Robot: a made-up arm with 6 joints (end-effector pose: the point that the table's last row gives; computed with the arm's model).
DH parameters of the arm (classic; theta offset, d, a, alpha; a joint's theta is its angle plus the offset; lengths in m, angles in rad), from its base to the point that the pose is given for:
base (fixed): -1.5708 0.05 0 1.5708
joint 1: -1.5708 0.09 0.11 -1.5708
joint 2: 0 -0.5 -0.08 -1.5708
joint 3: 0 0.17 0.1 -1.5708
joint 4: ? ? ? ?
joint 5: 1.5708 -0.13 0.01 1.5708
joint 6: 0 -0.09 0.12 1.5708
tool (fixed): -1.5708 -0.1 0 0
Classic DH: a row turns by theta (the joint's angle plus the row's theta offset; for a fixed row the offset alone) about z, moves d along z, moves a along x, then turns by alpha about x.
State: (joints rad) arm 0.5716 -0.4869 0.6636 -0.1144 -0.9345 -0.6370
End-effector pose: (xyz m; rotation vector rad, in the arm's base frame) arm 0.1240 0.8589 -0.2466 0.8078 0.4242 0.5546
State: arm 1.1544 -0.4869 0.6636 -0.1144 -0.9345 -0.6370
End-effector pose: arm 0.1240 0.5539 -0.6703 0.2483 0.5511 0.3989
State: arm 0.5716 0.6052 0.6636 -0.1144 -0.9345 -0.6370
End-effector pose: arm -0.2801 0.8668 -0.2343 0.3426 -0.2078 1.3898
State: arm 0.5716 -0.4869 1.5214 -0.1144 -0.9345 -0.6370
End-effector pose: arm 0.2097 0.6394 0.0871 1.4930 -0.1487 0.4764
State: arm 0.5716 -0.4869 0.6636 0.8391 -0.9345 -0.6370
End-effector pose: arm 0.2737 0.8137 -0.2443 1.3078 1.2142 0.2413
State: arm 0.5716 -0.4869 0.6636 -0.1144 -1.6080 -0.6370
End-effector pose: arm 0.0168 0.7993 -0.2238 0.8125 0.5735 1.2324
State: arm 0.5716 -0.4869 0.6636 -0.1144 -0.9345 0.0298
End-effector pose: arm 0.1211 0.8389 -0.3468 0.1676 0.2134 0.6449
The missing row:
joint 4: 1.5708 0.32 0.04 1.5708
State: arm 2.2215 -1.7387 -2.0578 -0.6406 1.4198 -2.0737
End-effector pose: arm -0.2817 -0.3784 -0.3007 -1.0202 0.5691 -0.3612
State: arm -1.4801 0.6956 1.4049 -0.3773 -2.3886 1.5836
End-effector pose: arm -0.3169 -0.2952 0.7576 -0.3920 -1.9538 -2.0548
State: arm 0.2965 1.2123 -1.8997 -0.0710 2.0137 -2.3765
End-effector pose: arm 0.1261 0.5295 -0.2391 0.4448 2.4788 -1.8777
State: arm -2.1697 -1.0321 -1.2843 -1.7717 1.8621 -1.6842
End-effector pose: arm -0.2683 -0.1544 0.4735 -1.9543 0.4555 0.7320
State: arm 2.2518 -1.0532 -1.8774 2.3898 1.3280 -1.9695
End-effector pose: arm 0.0275 -0.4038 0.2322 1.9316 0.7918 -0.2773
